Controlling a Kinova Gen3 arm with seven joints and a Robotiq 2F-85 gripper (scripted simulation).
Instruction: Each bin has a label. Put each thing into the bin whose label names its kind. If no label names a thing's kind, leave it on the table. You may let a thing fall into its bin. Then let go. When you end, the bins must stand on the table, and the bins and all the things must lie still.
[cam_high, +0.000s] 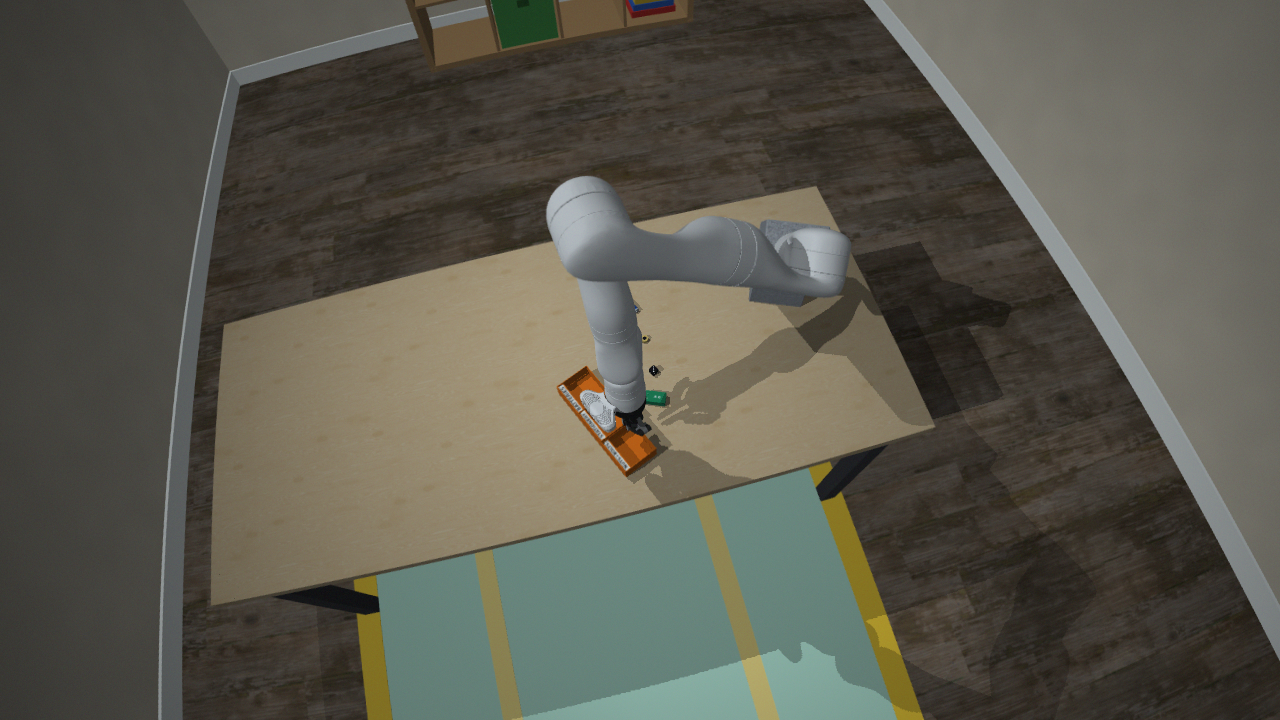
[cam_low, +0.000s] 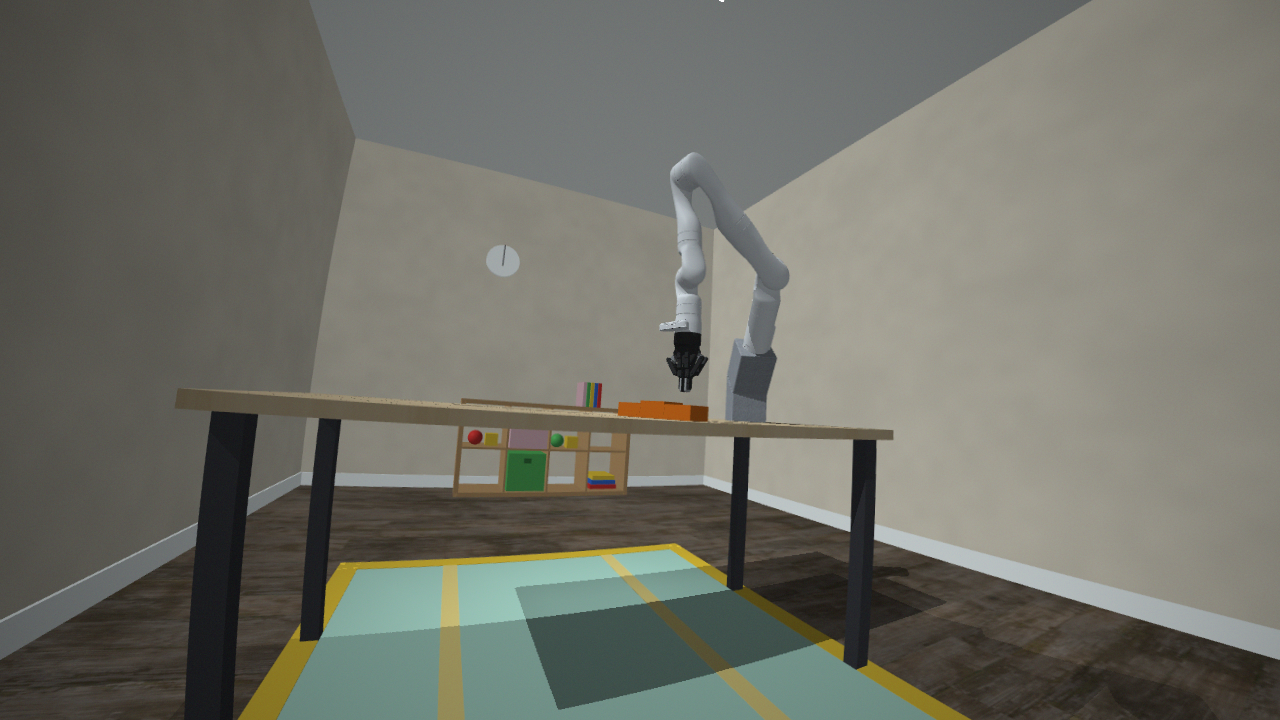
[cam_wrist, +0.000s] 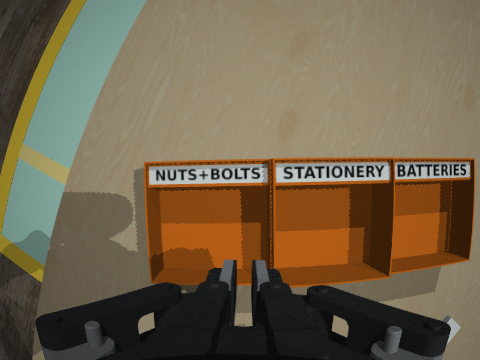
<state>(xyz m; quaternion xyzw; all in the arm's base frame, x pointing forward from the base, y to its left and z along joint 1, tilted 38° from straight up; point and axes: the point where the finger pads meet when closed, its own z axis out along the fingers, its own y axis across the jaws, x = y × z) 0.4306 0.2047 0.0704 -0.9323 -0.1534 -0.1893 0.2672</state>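
The blue cylinder lies 70 mm behind my hand, 330 mm to the right of it and 90 mm below it. Round my hand: green 9V battery 60 mm behind, 80 mm to the right, 90 mm below; orange bins 50 mm ahead, 40 mm to the right, 70 mm below; black die 80 mm behind, 140 mm to the right, 90 mm below.
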